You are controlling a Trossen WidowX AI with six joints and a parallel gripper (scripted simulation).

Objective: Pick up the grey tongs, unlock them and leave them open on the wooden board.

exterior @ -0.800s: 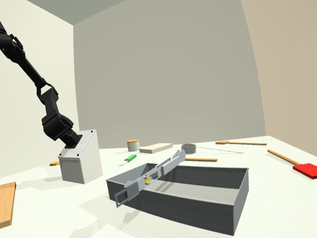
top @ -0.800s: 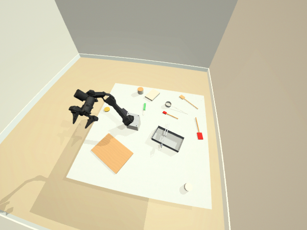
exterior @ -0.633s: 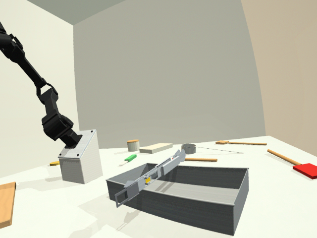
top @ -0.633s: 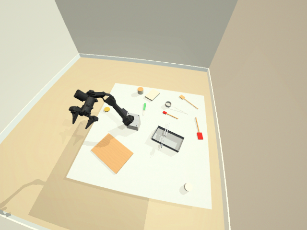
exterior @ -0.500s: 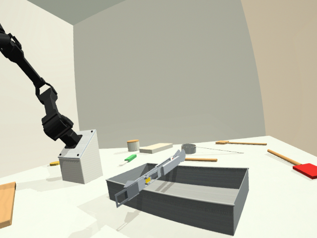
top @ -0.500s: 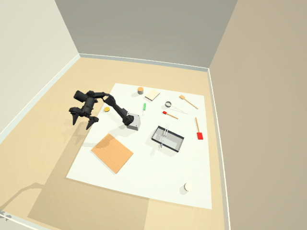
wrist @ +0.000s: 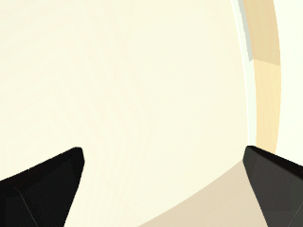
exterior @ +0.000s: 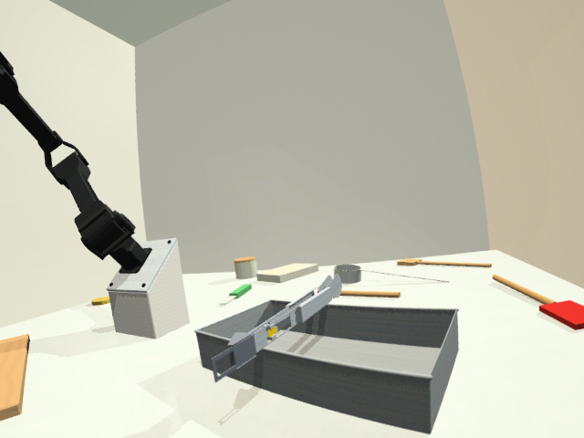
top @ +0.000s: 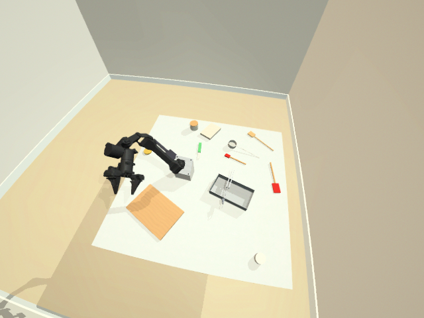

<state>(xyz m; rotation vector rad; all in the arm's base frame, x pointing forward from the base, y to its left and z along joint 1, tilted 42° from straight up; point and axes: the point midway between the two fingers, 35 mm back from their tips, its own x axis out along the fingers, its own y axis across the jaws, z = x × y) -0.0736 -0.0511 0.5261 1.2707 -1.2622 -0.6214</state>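
The roasting tin is 480 mm ahead of my gripper tip, 350 mm to the left of it and 460 mm below it. From my gripper tip the other things lie so: wooden board (30 mm behind, 80 mm to the left, 480 mm below); then green-handled tool (130 mm ahead, 670 mm to the left, 480 mm below); then dark spatula (170 mm behind, 610 mm to the left, 490 mm below).
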